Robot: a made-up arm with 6 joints.
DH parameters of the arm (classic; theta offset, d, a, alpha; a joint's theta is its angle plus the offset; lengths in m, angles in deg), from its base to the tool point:
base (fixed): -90 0.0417 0 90
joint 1: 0 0.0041 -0.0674 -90
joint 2: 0 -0.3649 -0.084 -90
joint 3: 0 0.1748 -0.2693 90
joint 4: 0 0.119 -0.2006 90
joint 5: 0 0.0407 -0.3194 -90
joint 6: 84.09 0 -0.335 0
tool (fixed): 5.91 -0.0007 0 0
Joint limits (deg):
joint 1: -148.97..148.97
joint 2: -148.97..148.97
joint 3: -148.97..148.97
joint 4: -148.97..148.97
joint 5: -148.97..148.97
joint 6: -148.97..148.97
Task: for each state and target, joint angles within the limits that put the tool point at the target. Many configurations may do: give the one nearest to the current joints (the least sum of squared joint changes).
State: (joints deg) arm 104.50 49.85 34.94 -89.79 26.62 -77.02
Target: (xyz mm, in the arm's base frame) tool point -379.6 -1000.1 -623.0
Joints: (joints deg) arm 123.32 68.98 14.16 -72.54 35.65 -71.90
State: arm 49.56 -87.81 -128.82 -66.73 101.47 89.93
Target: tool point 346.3 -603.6 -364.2
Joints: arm 43.70 -60.63 -93.63 -74.84 101.68 100.14
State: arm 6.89 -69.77 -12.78 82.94 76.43 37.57
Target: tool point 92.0 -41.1 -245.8
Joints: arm 17.04 -75.59 -12.85 107.81 77.07 61.46
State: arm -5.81 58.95 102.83 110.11 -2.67 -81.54
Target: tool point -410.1 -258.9 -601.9
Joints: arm 1.85 45.56 115.67 122.51 -1.15 -77.67
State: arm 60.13 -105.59 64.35 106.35 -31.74 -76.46
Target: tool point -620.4 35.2 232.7
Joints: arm 56.03 -51.50 86.81 67.05 -68.34 -94.87
